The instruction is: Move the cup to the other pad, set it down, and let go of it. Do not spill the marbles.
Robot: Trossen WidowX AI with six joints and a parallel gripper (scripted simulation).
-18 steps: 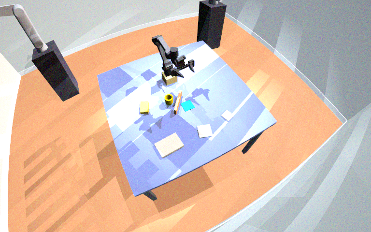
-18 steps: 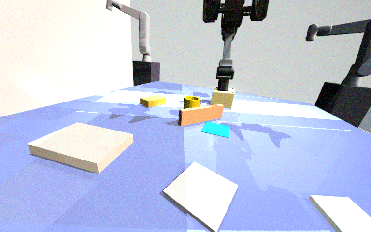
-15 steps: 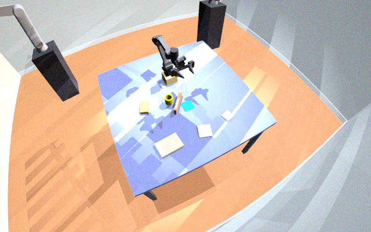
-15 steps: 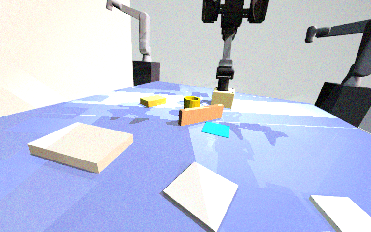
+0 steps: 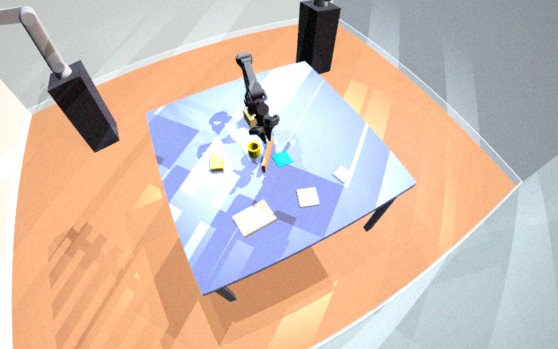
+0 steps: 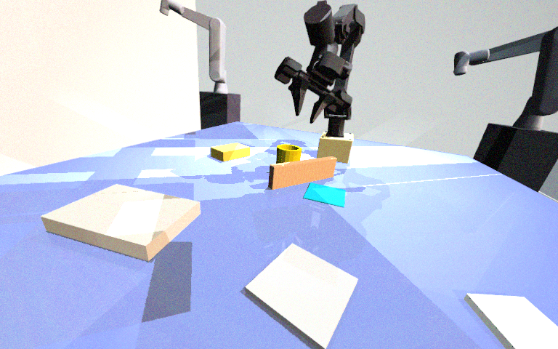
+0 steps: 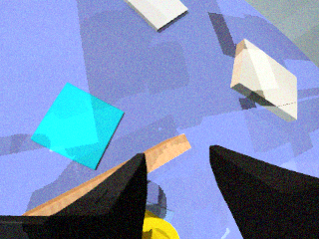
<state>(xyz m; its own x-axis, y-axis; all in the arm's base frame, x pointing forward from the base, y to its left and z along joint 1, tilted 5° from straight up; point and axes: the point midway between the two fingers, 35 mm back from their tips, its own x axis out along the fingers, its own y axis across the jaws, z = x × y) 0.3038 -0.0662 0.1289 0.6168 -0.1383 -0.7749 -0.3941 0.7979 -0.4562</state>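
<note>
The yellow cup lies 90 mm behind my gripper tip, 40 mm to the right of it and 130 mm below it. Also, from my gripper tip: cyan pad 20 mm ahead, 80 mm to the left, 170 mm below; then orange bar 30 mm behind, 20 mm to the left, 140 mm below.
</note>
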